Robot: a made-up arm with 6 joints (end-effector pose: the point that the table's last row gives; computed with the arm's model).
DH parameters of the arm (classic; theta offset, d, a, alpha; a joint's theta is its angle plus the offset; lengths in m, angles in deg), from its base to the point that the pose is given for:
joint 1: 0 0.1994 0 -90
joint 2: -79.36 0 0.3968 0
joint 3: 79.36 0 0.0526 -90
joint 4: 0 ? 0 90
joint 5: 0 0 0.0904 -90
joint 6: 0 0.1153 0 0
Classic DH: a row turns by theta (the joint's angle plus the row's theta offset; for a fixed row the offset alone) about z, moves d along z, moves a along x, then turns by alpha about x.
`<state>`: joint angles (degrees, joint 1 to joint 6).
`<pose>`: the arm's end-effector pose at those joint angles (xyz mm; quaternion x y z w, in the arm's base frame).
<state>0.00 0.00 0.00 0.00 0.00 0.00</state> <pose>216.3 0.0 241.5 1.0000 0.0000 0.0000 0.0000</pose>
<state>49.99 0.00 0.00 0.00 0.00 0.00</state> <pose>139.0 165.6 241.5 0.9063 0.4225 0.0000 0.0000</pose>
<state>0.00 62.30 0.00 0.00 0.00 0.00</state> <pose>137.8 0.0 27.5 0.8558 0.0000 -0.5173 0.0000</pose>
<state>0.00 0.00 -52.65 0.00 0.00 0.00</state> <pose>436.6 0.0 492.0 0.8963 0.0000 0.4435 0.0000</pose>
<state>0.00 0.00 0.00 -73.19 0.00 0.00</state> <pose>152.0 86.5 241.5 0.8029 0.5962 0.0000 0.0000</pose>
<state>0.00 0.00 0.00 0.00 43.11 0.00</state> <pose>113.1 0.0 210.8 0.9301 0.0000 -0.3674 0.0000</pose>
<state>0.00 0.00 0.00 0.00 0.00 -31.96</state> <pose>216.3 0.0 241.5 0.9614 0.2753 0.0000 0.0000</pose>
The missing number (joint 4, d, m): 0.2326
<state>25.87 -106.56 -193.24 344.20 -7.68 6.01</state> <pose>-560.3 -239.9 -141.2 0.8553 0.2655 -0.4425 0.0466</pose>
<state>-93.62 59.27 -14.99 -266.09 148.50 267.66</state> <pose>118.4 -298.4 162.5 0.0810 0.4480 -0.6112 0.6474</pose>
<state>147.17 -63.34 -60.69 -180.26 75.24 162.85</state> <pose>88.0 -57.3 752.3 0.0249 0.1655 -0.4173 0.8932</pose>
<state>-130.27 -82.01 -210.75 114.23 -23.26 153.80</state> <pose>334.1 575.8 209.2 -0.7606 0.1564 -0.0774 0.6253</pose>
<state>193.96 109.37 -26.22 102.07 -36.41 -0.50</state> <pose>-107.6 115.5 -54.4 0.3156 0.6219 0.6965 0.1690</pose>
